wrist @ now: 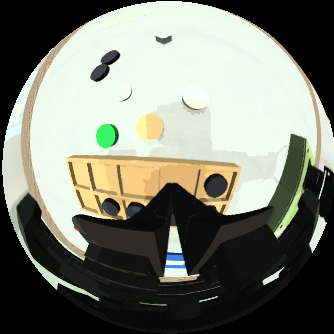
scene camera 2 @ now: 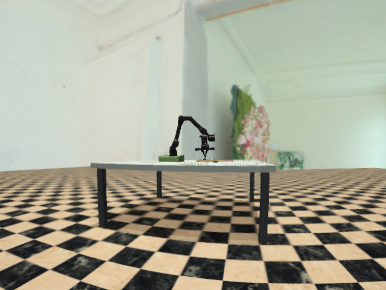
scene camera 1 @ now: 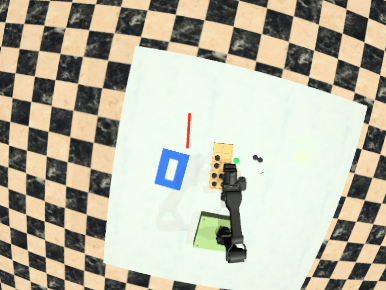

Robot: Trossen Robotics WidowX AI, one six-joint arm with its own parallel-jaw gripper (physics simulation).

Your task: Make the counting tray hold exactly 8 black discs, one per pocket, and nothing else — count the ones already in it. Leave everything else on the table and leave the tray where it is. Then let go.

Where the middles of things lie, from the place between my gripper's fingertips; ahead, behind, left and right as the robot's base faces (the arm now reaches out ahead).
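With the tan counting tray [wrist: 125,178] as my reference, my gripper is now 30 mm short of it and 40 mm to the right of it, and it is also 30 mm above the tray.
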